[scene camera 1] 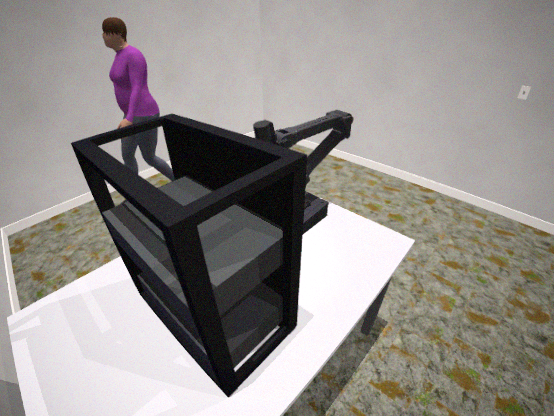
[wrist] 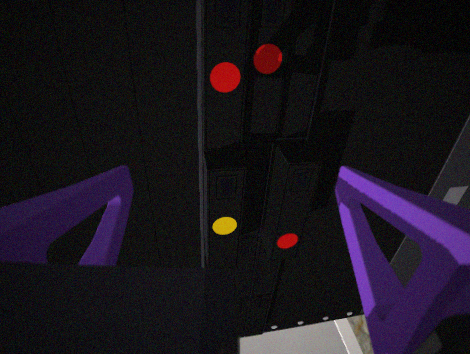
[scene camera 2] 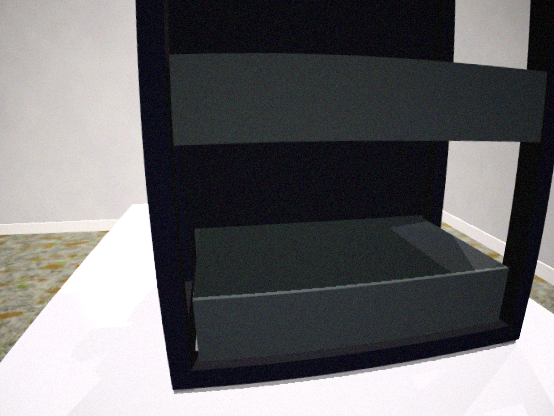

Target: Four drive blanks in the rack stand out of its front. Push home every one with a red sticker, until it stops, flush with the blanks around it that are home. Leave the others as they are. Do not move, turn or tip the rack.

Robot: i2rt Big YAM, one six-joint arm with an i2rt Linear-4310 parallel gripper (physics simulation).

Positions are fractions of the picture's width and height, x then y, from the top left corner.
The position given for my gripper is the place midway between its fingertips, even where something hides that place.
Labels:
my gripper: wrist 0.50, 0.50; not seen in scene camera 1 (hidden by a black rack); not seen in scene camera 2 (hidden by a black rack)
black rack: scene camera 1 0.39, 0.61; wrist 0.50, 0.36; scene camera 2 0.53, 0.40

